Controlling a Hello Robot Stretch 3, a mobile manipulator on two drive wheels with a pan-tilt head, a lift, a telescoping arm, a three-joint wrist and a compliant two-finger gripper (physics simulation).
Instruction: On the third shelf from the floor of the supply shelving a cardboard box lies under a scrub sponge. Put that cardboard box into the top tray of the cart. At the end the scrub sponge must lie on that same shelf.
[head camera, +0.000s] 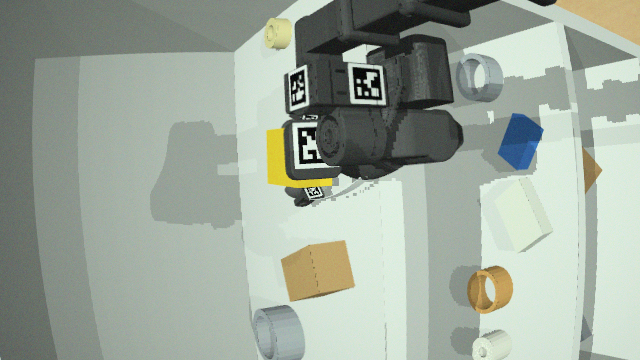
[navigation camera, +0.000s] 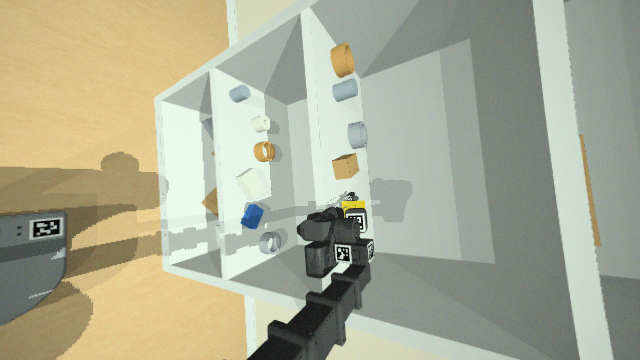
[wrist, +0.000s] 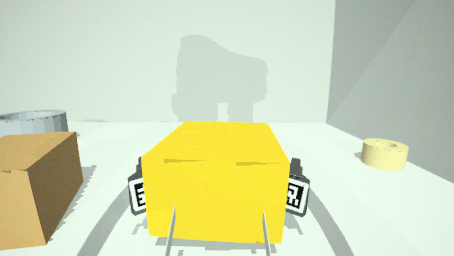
Labels:
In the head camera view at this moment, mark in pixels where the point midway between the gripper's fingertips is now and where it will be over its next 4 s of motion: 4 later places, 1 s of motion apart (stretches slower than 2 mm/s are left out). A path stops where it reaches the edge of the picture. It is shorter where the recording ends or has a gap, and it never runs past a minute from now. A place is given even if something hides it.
The gripper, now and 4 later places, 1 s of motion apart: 292, 158; 295, 158; 316, 155; 378, 148; 402, 153

